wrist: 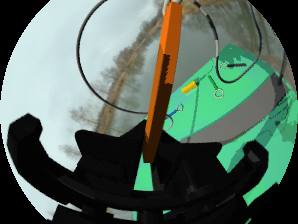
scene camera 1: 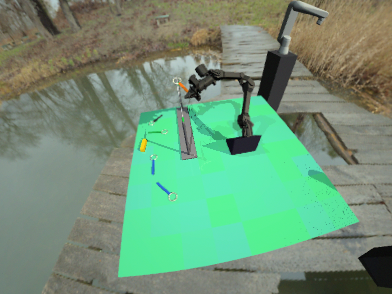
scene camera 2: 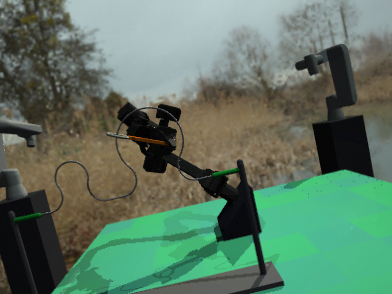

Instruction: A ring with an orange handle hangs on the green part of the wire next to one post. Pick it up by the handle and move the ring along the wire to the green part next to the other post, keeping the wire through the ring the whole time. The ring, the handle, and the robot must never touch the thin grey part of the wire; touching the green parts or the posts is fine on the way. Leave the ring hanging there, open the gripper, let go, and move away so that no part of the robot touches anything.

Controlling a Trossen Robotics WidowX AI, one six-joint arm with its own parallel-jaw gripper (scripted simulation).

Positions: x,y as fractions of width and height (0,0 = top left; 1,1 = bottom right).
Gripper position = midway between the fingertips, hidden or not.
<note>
The gripper (scene camera 2: 0.45,0.51) holds a metal ring.
The gripper shows as well in the wrist view (wrist: 0.49,0.55).
</note>
